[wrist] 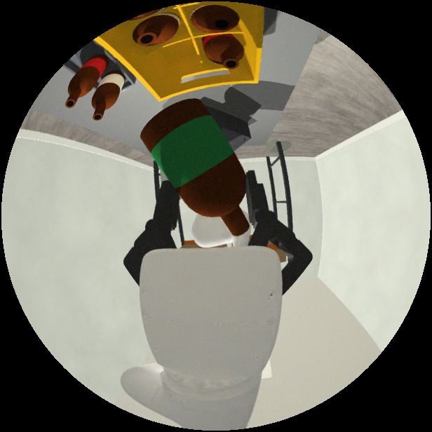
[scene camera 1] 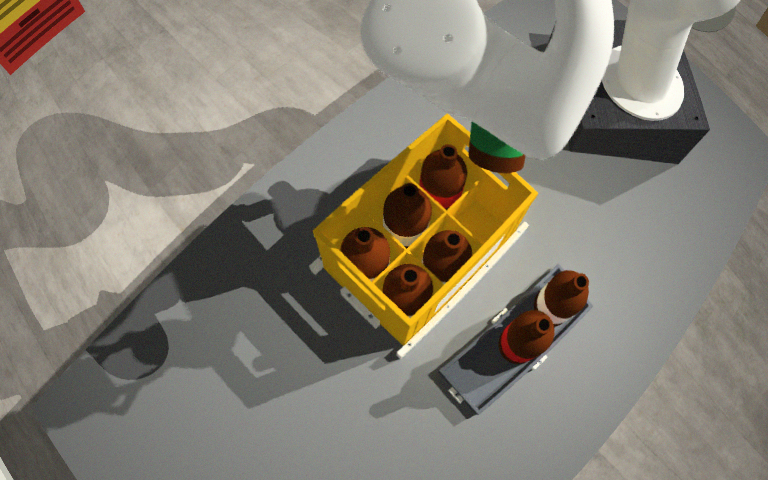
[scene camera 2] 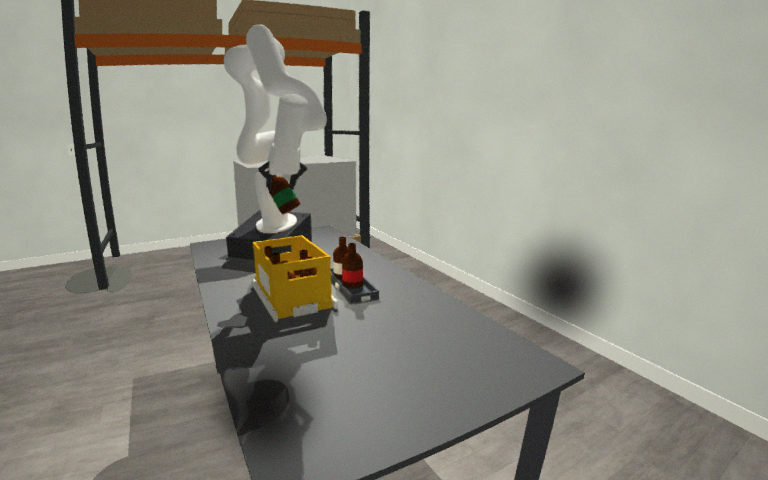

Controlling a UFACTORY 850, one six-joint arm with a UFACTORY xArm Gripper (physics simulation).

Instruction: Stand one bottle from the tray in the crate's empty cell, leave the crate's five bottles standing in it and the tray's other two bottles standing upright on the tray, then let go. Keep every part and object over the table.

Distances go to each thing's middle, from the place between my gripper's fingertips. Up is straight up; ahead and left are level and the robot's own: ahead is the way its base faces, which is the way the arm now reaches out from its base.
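The green-label bottle [scene camera 1: 485,150] has my gripper 2 cm above it, 1 cm past it and 1 cm to the right of it. As for the white-label bottle [scene camera 1: 566,294], that one's 23 cm to the left of my hand, 2 cm ahead of it and 28 cm below it.
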